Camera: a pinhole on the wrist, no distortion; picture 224 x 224 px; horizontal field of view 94.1 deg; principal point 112.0 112.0 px. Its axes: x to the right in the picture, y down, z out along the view. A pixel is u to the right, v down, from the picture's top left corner.
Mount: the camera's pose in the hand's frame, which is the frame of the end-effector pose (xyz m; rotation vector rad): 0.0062 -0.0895 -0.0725 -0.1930 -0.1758 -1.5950
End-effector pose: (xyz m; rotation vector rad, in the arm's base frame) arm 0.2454 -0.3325 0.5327 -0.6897 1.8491 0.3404
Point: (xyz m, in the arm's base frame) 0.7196 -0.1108 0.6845
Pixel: 148 37
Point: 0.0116 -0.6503 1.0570
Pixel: behind the camera
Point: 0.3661 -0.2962 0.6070
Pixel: 113 34
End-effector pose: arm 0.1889 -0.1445 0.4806 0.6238 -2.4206 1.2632
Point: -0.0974 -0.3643 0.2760
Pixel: 71 153
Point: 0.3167 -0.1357 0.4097
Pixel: outside the picture
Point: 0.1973 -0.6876 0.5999
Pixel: 211 158
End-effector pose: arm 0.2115 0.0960 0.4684 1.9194 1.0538 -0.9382
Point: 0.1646 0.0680 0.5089
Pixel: 67 39
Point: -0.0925 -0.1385 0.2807
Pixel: 175 100
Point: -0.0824 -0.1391 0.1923
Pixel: 174 120
